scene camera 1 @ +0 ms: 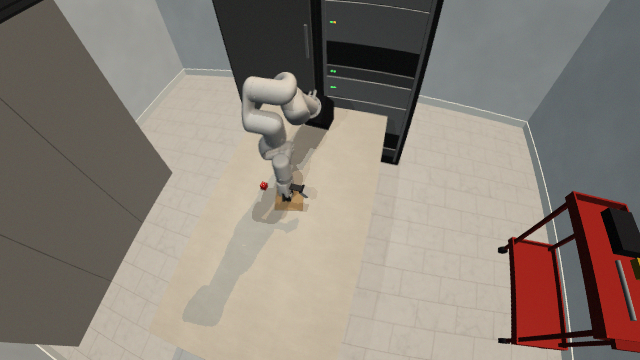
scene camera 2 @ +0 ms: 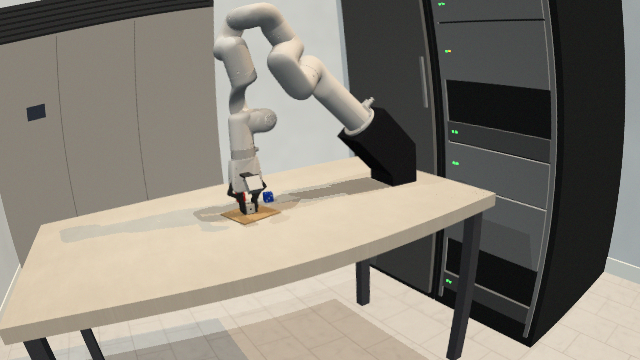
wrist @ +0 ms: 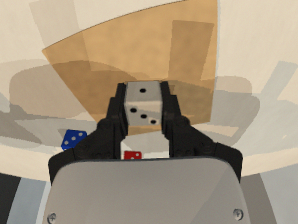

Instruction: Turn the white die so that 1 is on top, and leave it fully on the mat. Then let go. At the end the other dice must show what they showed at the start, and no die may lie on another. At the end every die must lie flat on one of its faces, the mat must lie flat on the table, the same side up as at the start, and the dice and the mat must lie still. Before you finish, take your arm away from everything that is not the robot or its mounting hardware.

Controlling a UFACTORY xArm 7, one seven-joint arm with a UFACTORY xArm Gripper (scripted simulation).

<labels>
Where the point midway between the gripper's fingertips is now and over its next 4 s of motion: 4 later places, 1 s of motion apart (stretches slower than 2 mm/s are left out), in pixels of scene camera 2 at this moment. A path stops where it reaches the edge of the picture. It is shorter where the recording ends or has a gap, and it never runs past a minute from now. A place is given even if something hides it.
My gripper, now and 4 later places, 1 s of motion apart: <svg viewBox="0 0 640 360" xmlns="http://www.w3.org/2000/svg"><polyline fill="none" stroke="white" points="249,212 248,205 246,184 246,184 247,190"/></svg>
</labels>
